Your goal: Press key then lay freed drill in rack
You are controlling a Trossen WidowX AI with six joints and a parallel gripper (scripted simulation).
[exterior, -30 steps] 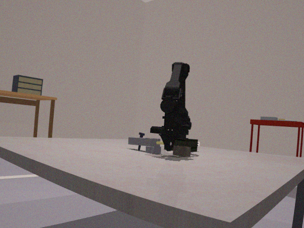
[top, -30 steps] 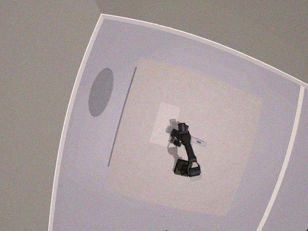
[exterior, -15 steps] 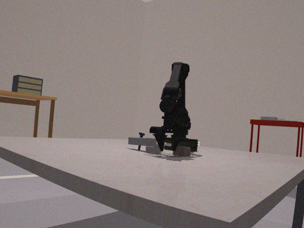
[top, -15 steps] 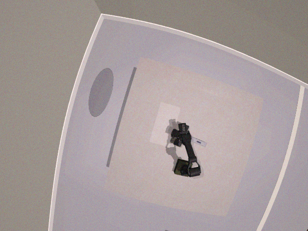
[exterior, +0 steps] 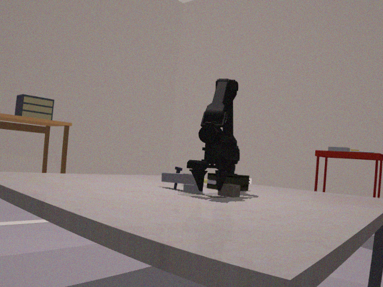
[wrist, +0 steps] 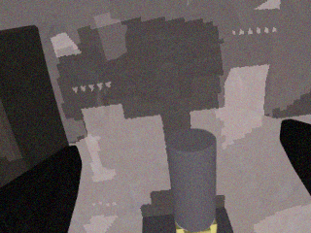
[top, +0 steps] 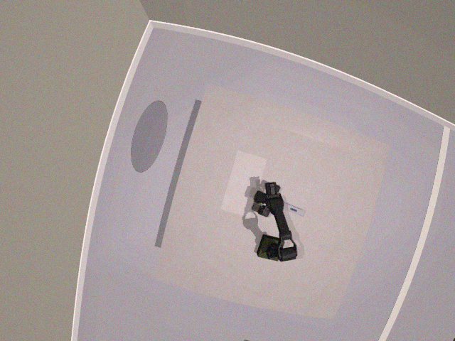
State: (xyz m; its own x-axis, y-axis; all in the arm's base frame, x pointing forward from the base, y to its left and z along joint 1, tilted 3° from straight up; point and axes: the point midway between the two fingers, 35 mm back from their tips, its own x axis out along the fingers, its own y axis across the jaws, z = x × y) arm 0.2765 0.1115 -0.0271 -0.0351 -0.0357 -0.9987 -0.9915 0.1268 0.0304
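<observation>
The dark olive-grey block is 7 cm behind my gripper tip and 3 cm to the left of it. Also, from my gripper tip: grey block fixture 14 cm to the right, 2 cm behind, 2 cm above; then dark t-shaped key 17 cm to the right, 3 cm above, 2 cm behind.
</observation>
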